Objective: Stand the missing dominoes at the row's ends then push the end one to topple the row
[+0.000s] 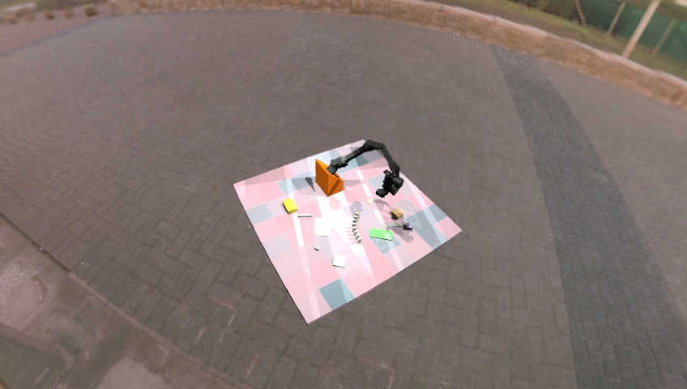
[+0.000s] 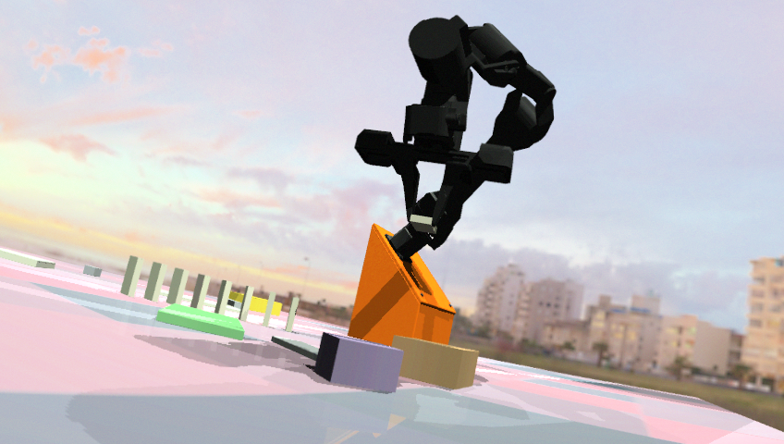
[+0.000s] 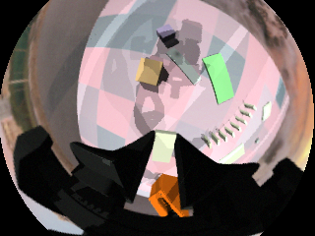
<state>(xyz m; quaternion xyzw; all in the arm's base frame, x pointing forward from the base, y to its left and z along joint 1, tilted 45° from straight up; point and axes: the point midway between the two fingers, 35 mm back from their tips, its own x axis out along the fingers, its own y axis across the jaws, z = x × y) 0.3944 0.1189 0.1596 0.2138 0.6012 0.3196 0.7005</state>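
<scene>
Now: the tan block 9 cm ahead of my gripper tip, 8 cm to the left of it and 14 cm below it. The rest, counted from my gripper tip: cream tile 17 cm ahead, 51 cm to the right, 16 cm below; then green slab 16 cm ahead, 14 cm to the right, 16 cm below; then purple block 23 cm ahead, 7 cm to the left, 15 cm below.
</scene>
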